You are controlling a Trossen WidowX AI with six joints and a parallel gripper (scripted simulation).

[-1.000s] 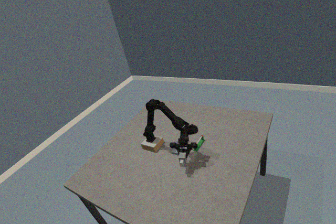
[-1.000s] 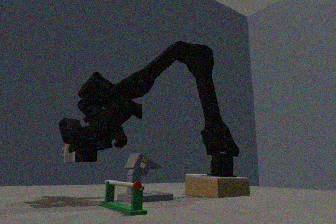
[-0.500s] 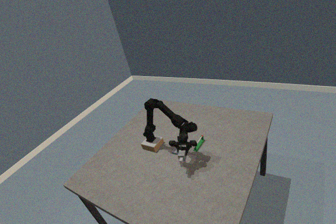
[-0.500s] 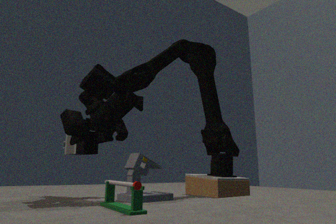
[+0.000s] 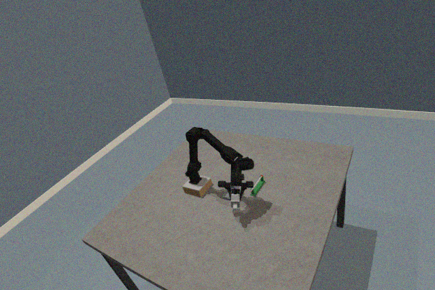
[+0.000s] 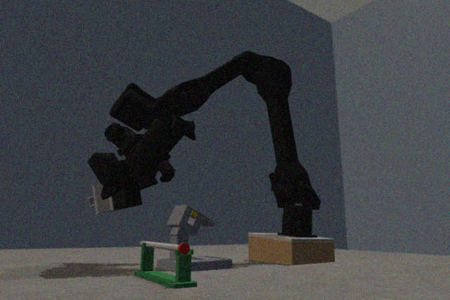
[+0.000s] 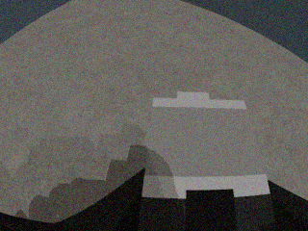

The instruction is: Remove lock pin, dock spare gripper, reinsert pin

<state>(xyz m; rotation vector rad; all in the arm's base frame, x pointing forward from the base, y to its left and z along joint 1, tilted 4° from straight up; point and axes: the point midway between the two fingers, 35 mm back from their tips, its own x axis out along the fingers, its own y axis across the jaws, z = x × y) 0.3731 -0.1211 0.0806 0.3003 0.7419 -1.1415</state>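
Right now my gripper tip is 10 cm past the grey mount, 14 cm to the right of it and 8 cm above it. Round my gripper tip: green pin rest (1 cm ahead, 24 cm to the left, 10 cm below); spare gripper (right at my gripper tip).
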